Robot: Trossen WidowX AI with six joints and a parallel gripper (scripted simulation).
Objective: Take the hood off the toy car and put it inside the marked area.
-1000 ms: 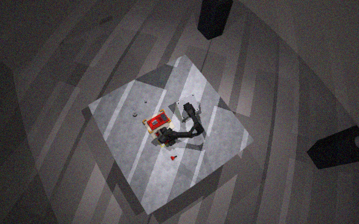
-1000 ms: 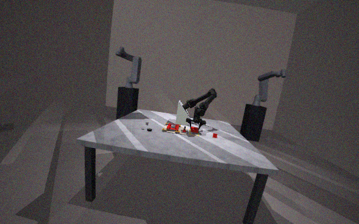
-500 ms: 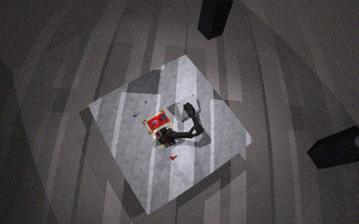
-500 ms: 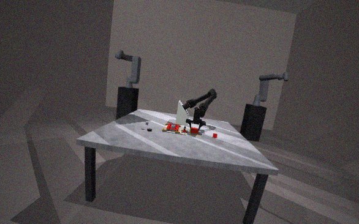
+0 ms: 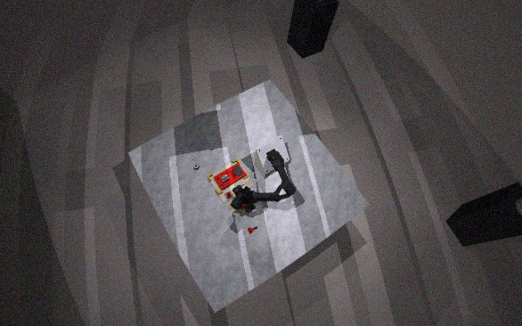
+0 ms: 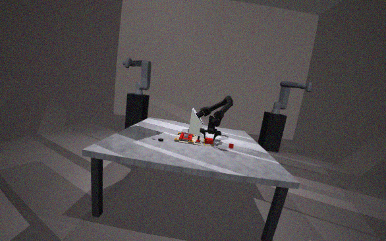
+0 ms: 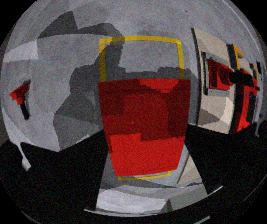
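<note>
Right now the red hood is 10 mm above my gripper tip. The rest, counted from my gripper tip: toy car wheel 390 mm to the right, 160 mm ahead.
</note>
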